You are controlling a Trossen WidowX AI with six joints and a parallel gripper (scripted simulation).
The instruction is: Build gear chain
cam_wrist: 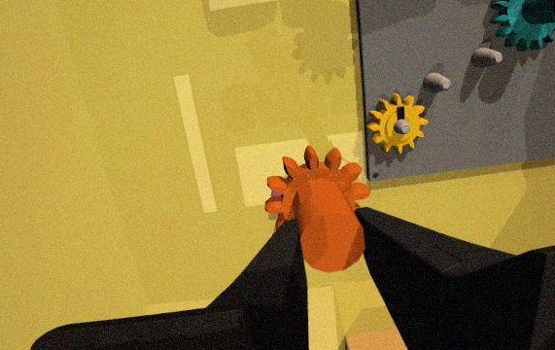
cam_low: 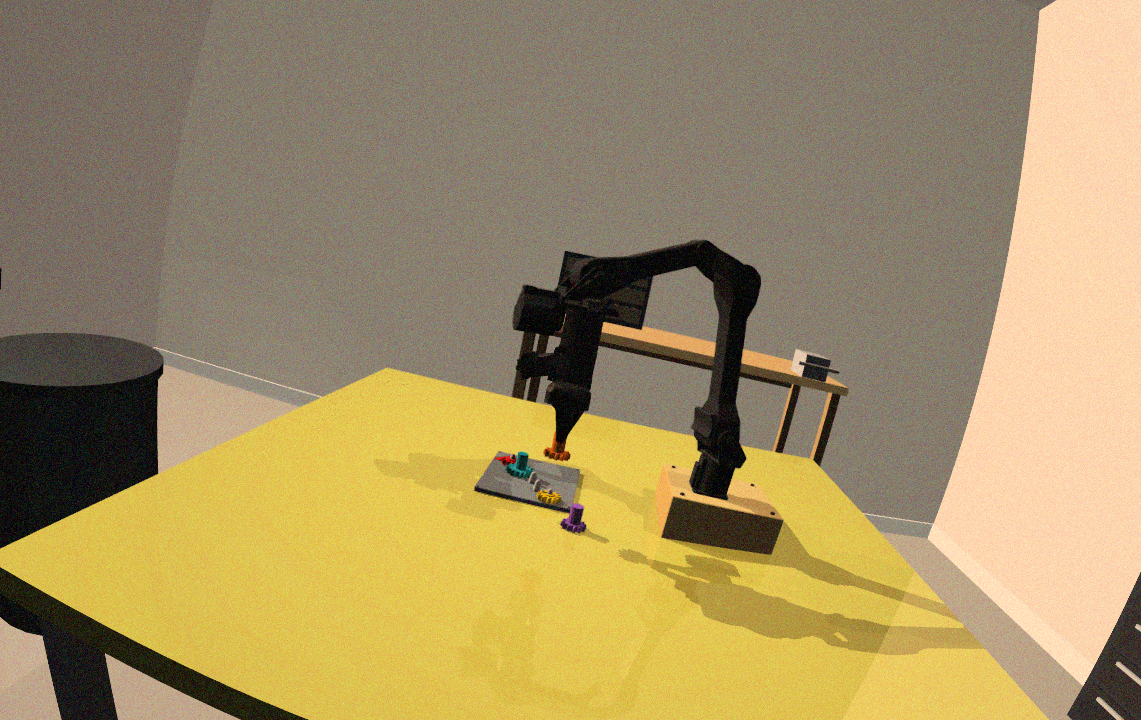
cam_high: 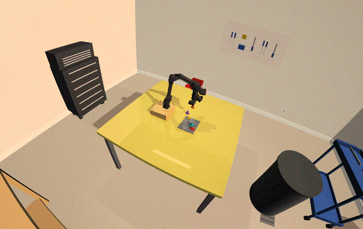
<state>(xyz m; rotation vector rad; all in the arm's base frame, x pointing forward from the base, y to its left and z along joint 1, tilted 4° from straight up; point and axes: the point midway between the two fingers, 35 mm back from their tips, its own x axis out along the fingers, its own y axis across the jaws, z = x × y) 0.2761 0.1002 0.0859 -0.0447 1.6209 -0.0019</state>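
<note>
My gripper tip is 40 mm short of the grey board, 150 mm to the left of it and 130 mm above it. From my gripper tip the other things lie so: purple gear (50 mm behind, 10 mm to the left, 120 mm below); orange gear (10 mm below); yellow gear (70 mm to the right, 120 mm below).
</note>
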